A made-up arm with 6 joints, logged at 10 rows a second.
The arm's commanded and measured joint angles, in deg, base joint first. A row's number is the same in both.
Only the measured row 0 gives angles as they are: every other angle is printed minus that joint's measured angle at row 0.
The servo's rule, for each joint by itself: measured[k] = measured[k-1] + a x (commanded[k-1-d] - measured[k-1]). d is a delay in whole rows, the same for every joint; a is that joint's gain. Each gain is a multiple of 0.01, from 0.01 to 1. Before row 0 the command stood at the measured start. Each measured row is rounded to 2 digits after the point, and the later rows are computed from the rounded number. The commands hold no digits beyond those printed.
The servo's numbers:
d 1
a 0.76 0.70 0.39 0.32 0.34 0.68
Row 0, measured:
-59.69, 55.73, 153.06, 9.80, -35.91, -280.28
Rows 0 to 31, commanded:
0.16, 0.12, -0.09, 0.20, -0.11, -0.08
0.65, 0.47, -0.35, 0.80, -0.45, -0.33
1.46, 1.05, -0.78, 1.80, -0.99, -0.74
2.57, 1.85, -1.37, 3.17, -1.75, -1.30
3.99, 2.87, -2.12, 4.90, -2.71, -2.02
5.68, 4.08, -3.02, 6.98, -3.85, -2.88
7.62, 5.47, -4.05, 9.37, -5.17, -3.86
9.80, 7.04, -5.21, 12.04, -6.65, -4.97
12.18, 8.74, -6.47, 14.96, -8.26, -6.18
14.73, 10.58, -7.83, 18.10, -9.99, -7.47
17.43, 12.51, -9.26, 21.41, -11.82, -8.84
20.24, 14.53, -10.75, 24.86, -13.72, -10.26
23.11, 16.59, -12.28, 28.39, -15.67, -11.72
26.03, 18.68, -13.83, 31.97, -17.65, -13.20
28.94, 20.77, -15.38, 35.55, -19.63, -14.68
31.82, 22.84, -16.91, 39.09, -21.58, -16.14
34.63, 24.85, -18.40, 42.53, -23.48, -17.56
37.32, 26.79, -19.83, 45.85, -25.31, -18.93
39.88, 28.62, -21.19, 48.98, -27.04, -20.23
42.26, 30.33, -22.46, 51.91, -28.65, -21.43
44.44, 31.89, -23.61, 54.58, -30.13, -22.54
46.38, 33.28, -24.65, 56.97, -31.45, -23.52
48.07, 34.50, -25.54, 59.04, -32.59, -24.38
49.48, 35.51, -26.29, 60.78, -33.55, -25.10
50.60, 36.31, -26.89, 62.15, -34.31, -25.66
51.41, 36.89, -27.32, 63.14, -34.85, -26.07
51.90, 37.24, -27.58, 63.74, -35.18, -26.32
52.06, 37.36, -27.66, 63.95, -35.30, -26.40
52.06, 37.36, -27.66, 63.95, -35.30, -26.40
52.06, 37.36, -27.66, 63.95, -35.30, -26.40
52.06, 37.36, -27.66, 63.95, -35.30, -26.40
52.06, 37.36, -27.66, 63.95, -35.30, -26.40
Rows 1 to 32, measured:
0.00, 0.00, 0.00, 0.00, 0.00, 0.00
0.12, 0.08, -0.04, 0.06, -0.04, -0.05
0.52, 0.35, -0.16, 0.30, -0.18, -0.24
1.23, 0.84, -0.40, 0.78, -0.46, -0.58
2.25, 1.55, -0.78, 1.54, -0.90, -1.07
3.57, 2.47, -1.30, 2.62, -1.52, -1.72
5.17, 3.60, -1.97, 4.02, -2.31, -2.51
7.03, 4.91, -2.78, 5.73, -3.28, -3.43
9.14, 6.40, -3.73, 7.75, -4.43, -4.48
11.45, 8.04, -4.80, 10.06, -5.73, -5.64
13.94, 9.82, -5.98, 12.63, -7.18, -6.88
16.59, 11.70, -7.26, 15.44, -8.76, -8.21
19.36, 13.68, -8.62, 18.45, -10.45, -9.60
22.21, 15.72, -10.05, 21.63, -12.22, -11.04
25.11, 17.79, -11.52, 24.94, -14.07, -12.51
28.02, 19.88, -13.03, 28.34, -15.96, -13.99
30.91, 21.95, -14.54, 31.78, -17.87, -15.45
33.74, 23.98, -16.05, 35.22, -19.78, -16.88
36.46, 25.95, -17.52, 38.62, -21.66, -18.27
39.06, 27.82, -18.95, 41.94, -23.49, -19.60
41.49, 29.58, -20.32, 45.13, -25.24, -20.84
43.73, 31.20, -21.60, 48.15, -26.90, -22.00
45.74, 32.66, -22.79, 50.97, -28.45, -23.03
47.51, 33.95, -23.86, 53.55, -29.86, -23.95
49.01, 35.04, -24.81, 55.86, -31.11, -24.73
50.22, 35.93, -25.62, 57.87, -32.20, -25.36
51.12, 36.60, -26.28, 59.56, -33.10, -25.84
51.71, 37.05, -26.79, 60.90, -33.81, -26.17
51.98, 37.27, -27.13, 61.88, -34.32, -26.33
52.04, 37.33, -27.34, 62.54, -34.65, -26.38
52.06, 37.35, -27.46, 62.99, -34.87, -26.39
52.06, 37.36, -27.54, 63.30, -35.02, -26.40

